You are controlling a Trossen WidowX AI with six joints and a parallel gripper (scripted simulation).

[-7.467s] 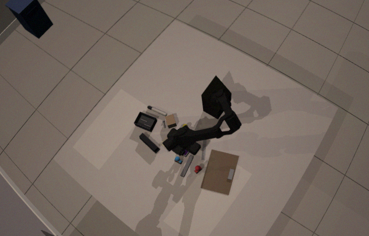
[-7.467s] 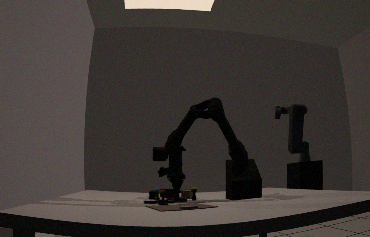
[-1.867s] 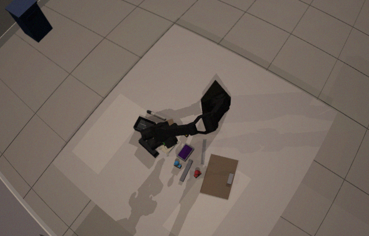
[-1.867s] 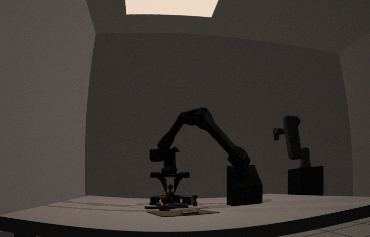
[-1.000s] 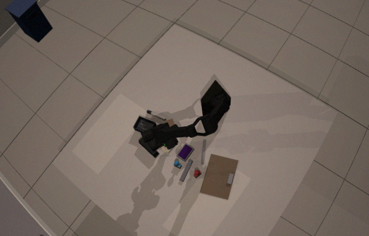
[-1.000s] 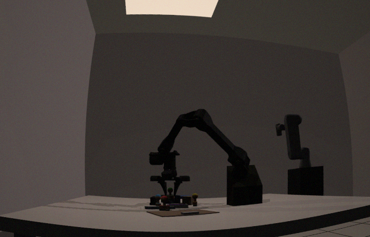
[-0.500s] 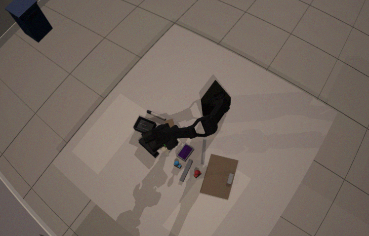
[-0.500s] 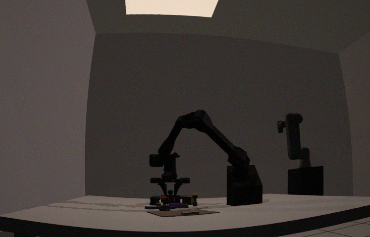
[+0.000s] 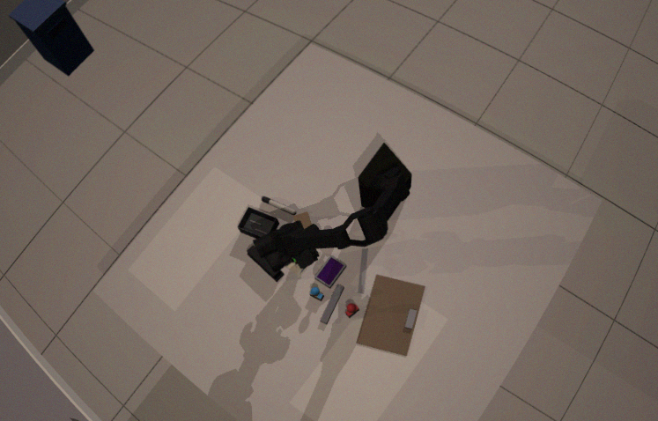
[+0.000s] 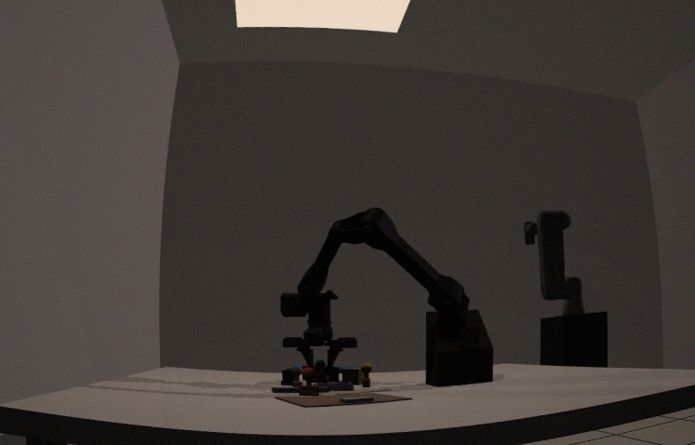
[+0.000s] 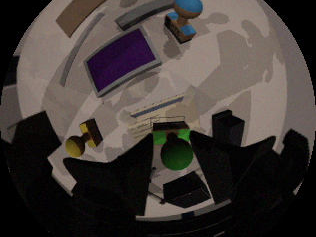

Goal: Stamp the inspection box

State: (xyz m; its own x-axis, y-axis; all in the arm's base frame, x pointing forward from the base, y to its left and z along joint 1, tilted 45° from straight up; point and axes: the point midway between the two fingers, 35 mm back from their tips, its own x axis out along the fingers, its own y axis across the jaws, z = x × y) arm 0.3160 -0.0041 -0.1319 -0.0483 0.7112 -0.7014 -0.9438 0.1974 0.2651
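Now: the cream note 1 cm behind my gripper tip and 3 cm below it. The rest, counted from my gripper tip: green-knobbed stamp: right at my gripper tip; then black bar: 8 cm ahead, 8 cm to the right, 2 cm below; then purple ink pad: 2 cm behind, 11 cm to the left, 3 cm below.
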